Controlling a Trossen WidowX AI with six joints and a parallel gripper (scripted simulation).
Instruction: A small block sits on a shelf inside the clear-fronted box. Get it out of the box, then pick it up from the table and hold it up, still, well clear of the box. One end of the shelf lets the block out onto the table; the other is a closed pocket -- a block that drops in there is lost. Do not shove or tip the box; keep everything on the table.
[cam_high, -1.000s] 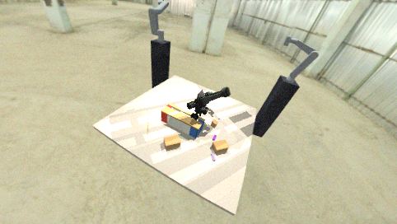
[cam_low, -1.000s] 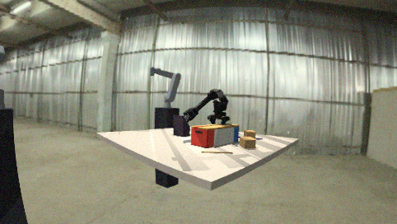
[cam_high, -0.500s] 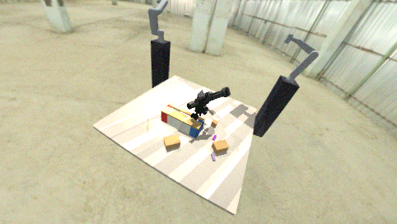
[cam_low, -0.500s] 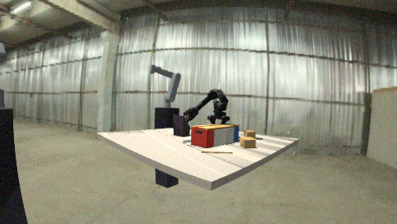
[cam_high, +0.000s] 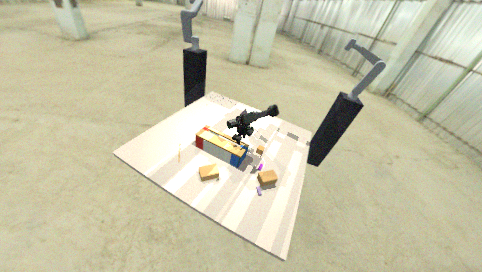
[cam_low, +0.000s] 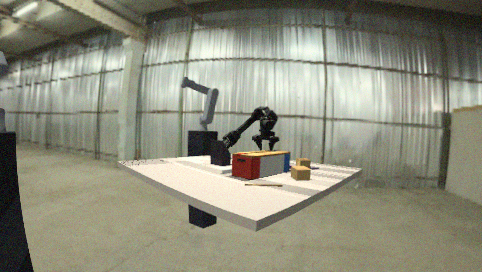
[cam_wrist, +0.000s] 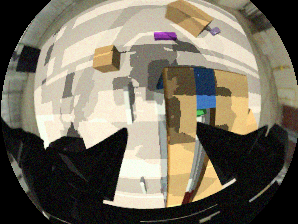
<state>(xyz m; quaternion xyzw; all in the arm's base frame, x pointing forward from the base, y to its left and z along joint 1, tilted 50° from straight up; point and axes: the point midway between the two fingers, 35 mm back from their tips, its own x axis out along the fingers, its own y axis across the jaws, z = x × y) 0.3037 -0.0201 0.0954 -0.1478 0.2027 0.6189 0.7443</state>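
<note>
My gripper tip is 5 cm short of the green block, 2 cm to the right of it and 5 cm above it. The rest, counted from my gripper tip: thin stick: 23 cm ahead, 40 cm to the right, 12 cm below; then clear-fronted box: 2 cm ahead, 13 cm to the right, 6 cm below.
</note>
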